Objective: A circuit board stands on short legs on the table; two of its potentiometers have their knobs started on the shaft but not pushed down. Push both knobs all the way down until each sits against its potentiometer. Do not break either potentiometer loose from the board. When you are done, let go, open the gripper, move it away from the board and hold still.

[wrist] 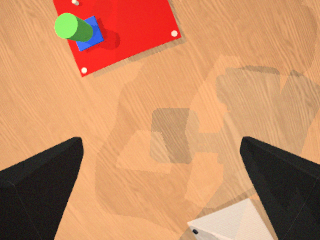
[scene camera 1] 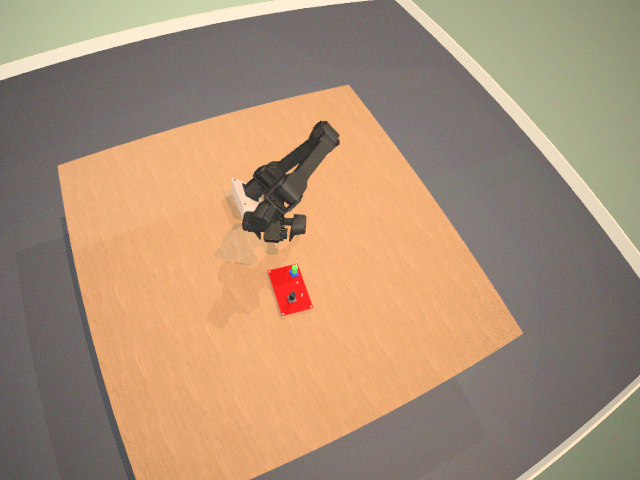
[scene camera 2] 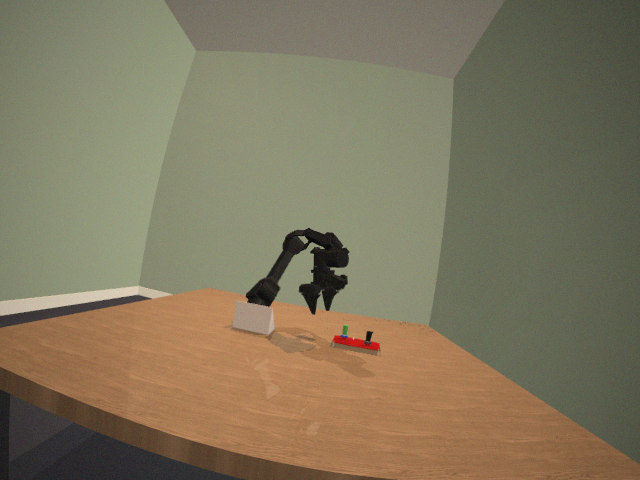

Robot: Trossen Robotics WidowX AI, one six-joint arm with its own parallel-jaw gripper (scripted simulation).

My gripper is open, with nothing in its grasp. Further things: a green knob.
My gripper also shows in the wrist view and in scene camera 1.
